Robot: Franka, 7 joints.
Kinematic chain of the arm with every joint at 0, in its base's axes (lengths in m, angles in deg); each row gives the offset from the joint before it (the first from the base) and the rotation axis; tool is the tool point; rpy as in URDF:
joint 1: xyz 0 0 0.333 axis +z
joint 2: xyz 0 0 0 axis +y
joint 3: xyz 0 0 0.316 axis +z
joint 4: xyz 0.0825 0 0 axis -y
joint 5: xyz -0.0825 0 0.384 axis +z
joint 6: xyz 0 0 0 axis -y
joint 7: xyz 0.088 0 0 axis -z
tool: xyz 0 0 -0.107 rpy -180 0 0
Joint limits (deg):
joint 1: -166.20..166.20
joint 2: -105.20..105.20
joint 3: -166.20..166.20
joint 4: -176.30..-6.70
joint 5: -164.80..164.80
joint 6: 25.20..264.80
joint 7: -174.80..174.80
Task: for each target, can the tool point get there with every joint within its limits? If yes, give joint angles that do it. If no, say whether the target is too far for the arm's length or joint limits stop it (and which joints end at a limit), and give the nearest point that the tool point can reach.
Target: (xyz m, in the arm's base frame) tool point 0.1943 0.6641 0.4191
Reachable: yes | joints 82.45 24.57 -6.17 -90.13 129.74 163.62 111.07
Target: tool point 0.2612 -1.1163 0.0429
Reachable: no: too far | nearest point 0.1895 -0.8098 0.1226 | short by 0.325 m
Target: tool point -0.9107 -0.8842 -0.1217
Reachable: no: too far | nearest point -0.5795 -0.5626 0.0437 | short by 0.490 m
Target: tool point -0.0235 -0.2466 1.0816
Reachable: yes | joints -138.40 27.53 110.58 -23.49 70.93 79.93 -66.35
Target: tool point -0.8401 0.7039 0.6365
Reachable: no: too far | nearest point -0.6337 0.5310 0.5619 | short by 0.279 m
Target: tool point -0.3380 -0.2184 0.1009
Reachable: yes | joints -90.82 57.52 -63.19 -136.85 92.90 69.70 -130.06
